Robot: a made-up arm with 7 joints.
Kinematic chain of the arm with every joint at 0, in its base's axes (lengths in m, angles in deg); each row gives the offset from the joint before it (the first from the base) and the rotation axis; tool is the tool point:
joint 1: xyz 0 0 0.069 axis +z
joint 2: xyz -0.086 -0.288 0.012 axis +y
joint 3: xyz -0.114 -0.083 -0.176 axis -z
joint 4: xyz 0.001 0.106 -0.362 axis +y
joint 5: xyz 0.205 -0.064 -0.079 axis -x
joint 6: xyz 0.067 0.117 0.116 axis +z
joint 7: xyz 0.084 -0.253 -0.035 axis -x
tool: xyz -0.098 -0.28 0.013
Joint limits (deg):
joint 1: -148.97..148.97
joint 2: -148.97..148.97
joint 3: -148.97..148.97
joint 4: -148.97..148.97
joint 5: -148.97..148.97
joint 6: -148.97..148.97
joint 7: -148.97..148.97
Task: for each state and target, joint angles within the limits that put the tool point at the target. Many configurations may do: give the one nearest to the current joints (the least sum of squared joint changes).
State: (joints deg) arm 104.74 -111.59 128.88 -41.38 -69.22 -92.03 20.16
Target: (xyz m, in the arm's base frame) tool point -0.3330 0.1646 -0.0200
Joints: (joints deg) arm 148.97 -93.18 115.80 -58.82 -90.85 -128.07 27.38
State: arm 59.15 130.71 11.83 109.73 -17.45 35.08 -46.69
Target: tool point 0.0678 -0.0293 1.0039
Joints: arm 60.43 144.78 37.47 131.29 -31.87 36.08 -59.11
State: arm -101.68 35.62 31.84 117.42 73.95 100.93 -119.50
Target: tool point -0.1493 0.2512 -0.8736
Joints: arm -97.28 -15.56 45.95 101.33 68.10 100.27 -118.82
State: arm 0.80 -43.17 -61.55 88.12 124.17 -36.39 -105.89
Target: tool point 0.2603 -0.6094 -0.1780
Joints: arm -27.66 -66.17 -58.55 89.11 116.79 -46.78 -103.17
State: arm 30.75 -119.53 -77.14 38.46 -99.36 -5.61 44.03
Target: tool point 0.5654 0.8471 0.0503
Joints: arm 65.64 -88.28 -87.45 14.02 -107.56 9.77 38.32
